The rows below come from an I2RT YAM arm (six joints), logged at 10 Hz.
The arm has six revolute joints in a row. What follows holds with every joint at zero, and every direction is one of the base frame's. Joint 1 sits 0.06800 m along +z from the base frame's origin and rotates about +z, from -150.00 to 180.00 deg. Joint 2 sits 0.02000 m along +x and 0.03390 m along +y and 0.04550 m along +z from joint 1 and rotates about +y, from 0.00 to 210.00 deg. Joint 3 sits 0.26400 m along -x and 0.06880 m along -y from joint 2 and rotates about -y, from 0.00 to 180.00 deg. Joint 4 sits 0.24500 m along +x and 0.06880 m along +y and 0.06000 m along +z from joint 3 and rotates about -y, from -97.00 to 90.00 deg. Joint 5 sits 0.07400 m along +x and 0.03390 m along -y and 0.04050 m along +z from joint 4 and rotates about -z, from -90.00 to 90.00 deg. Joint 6 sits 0.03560 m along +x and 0.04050 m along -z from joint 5 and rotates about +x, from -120.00 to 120.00 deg. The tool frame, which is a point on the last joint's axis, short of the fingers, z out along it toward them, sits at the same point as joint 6; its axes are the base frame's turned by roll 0.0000, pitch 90.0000 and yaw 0.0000 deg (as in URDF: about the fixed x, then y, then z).
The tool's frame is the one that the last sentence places.
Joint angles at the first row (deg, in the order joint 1, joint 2, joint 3, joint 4, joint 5, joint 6):
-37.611 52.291 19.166 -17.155 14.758 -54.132
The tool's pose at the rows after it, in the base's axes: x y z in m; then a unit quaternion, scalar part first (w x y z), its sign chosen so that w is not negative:
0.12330 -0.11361 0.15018 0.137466 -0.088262 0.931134 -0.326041
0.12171 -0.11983 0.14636 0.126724 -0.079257 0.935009 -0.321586
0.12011 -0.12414 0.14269 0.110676 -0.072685 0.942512 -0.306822
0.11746 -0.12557 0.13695 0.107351 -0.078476 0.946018 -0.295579
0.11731 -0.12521 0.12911 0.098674 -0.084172 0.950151 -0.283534
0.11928 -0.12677 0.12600 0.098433 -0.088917 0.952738 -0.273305
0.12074 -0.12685 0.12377 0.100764 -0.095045 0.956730 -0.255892
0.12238 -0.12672 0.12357 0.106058 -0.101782 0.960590 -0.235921
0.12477 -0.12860 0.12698 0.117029 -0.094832 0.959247 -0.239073
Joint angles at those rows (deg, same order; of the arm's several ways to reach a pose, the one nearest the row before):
-39.627 53.780 18.544 -15.476 14.417 -55.627
-41.651 55.893 18.632 -14.419 14.062 -56.249
-43.145 58.087 19.247 -15.288 13.715 -56.423
-44.382 59.146 18.550 -14.597 12.306 -57.737
-44.385 61.162 17.841 -13.628 12.043 -58.095
-44.474 63.010 18.105 -13.012 11.167 -58.358
-44.473 64.330 18.543 -13.615 9.589 -58.449
-44.474 65.214 19.334 -15.021 7.563 -58.536
-44.473 65.130 19.951 -14.681 7.030 -57.660

